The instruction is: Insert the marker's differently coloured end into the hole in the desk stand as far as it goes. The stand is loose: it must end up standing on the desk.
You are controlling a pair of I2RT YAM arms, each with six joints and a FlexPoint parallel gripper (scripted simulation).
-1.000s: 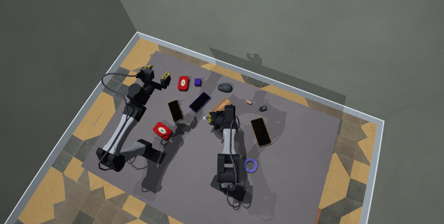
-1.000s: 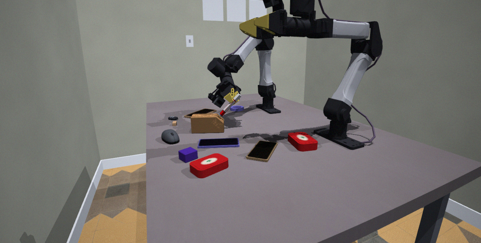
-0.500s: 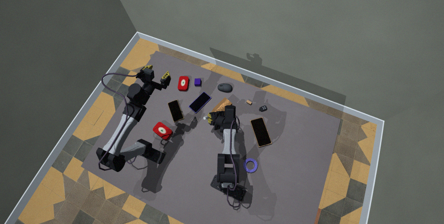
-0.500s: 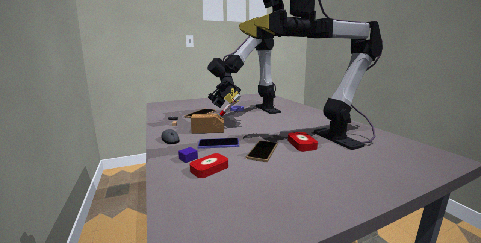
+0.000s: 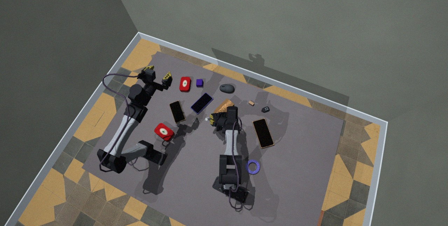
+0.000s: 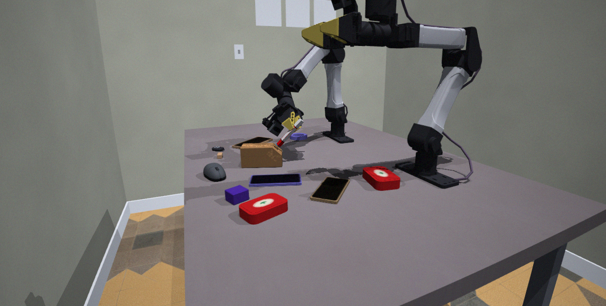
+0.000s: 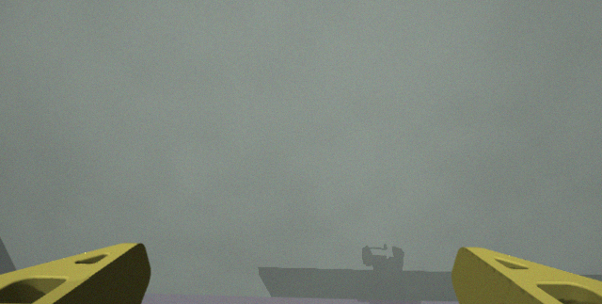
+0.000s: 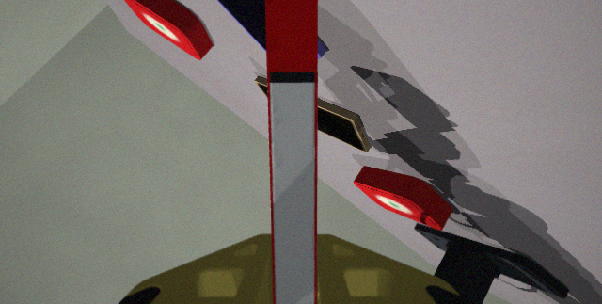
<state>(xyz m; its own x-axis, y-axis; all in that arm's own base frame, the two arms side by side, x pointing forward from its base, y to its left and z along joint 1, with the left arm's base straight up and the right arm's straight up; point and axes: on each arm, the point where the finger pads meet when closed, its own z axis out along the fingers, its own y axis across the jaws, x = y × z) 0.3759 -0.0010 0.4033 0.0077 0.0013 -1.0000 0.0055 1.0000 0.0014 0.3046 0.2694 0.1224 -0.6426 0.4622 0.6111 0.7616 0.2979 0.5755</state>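
Observation:
Now: right hand 1 cm short of the marker and 1 cm above it. Also, from my right hand: mouse: 26 cm ahead, 11 cm below, 2 cm to the left; then brown desk stand: 10 cm ahead, 9 cm below, 3 cm to the right; then phone: 31 cm to the right, 12 cm below, 6 cm ahead.

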